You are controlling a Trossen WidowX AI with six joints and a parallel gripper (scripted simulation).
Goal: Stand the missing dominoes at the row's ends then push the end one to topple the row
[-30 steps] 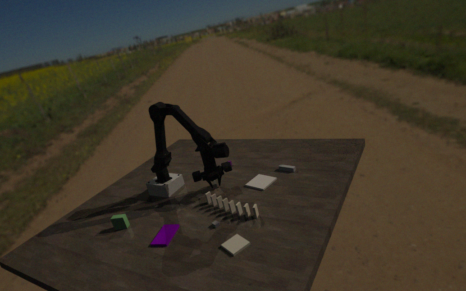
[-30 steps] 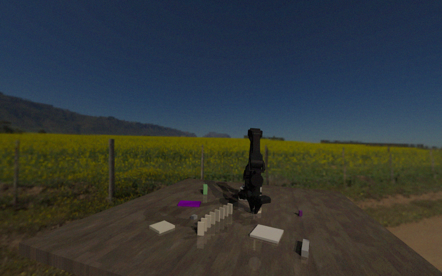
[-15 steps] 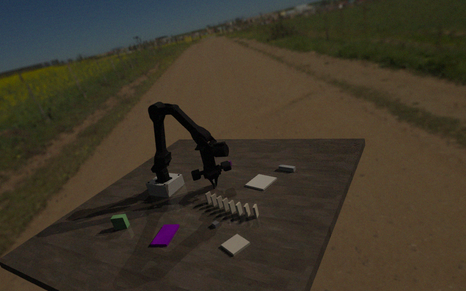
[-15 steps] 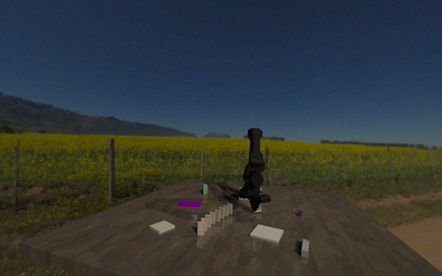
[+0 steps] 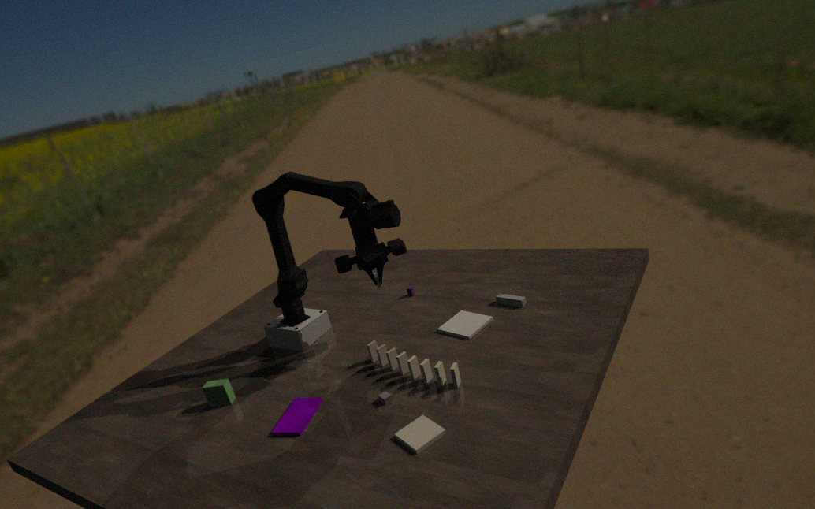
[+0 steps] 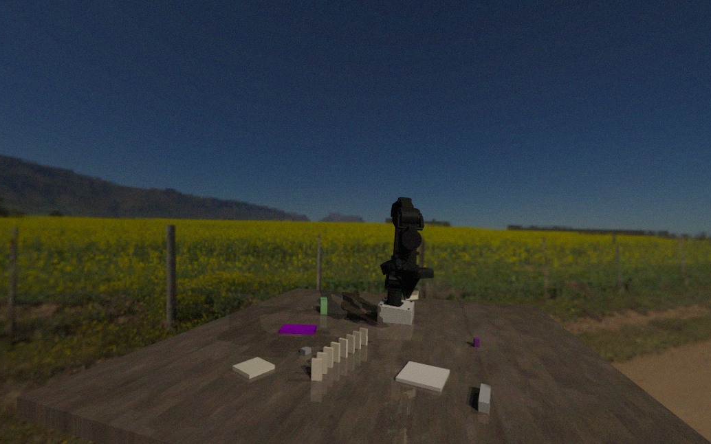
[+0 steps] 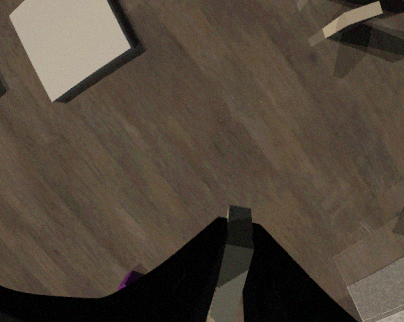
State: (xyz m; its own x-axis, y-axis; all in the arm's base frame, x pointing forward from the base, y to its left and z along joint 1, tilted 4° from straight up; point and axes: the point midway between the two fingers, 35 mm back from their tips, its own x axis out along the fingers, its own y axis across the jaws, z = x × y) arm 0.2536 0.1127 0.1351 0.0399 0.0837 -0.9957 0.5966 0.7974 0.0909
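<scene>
Now: gripper tip 18 cm short of the white flat plate, 10 cm to the right of it and 15 cm above it. Round my gripper tip: small purple cube: 10 cm behind, 20 cm to the left, 14 cm below; small grey cube: 20 cm ahead, 24 cm to the right, 14 cm below; purple flat tile: 4 cm ahead, 38 cm to the right, 14 cm below.
</scene>
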